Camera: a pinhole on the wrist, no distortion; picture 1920 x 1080 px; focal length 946.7 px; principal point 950.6 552.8 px. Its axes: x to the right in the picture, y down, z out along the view. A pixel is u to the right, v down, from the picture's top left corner.
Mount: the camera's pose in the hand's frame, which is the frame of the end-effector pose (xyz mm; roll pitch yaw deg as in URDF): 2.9 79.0 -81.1 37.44 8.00 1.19
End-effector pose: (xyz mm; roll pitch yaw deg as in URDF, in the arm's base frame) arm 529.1 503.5 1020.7 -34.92 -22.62 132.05
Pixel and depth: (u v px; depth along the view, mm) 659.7 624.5 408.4
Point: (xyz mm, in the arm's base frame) 623.3 342.1 1280.4
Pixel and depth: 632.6 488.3 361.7
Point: 653.9 388.1 1233.1
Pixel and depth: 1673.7 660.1 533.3
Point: 308.6 705.7 1543.4
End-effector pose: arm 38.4 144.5 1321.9 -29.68 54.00 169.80
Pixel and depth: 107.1 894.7 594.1
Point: -198.9 -2.3 2008.5
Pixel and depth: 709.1 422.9 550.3
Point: -249.2 312.4 1640.0
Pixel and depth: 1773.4 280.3 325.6
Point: -251.4 321.8 1160.4
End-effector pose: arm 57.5 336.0 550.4 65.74 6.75 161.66
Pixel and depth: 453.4 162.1 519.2
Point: 414.7 622.4 299.8
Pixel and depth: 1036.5 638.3 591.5
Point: 85.5 821.2 488.3
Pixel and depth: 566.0 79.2 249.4
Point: 181.4 421.8 424.3
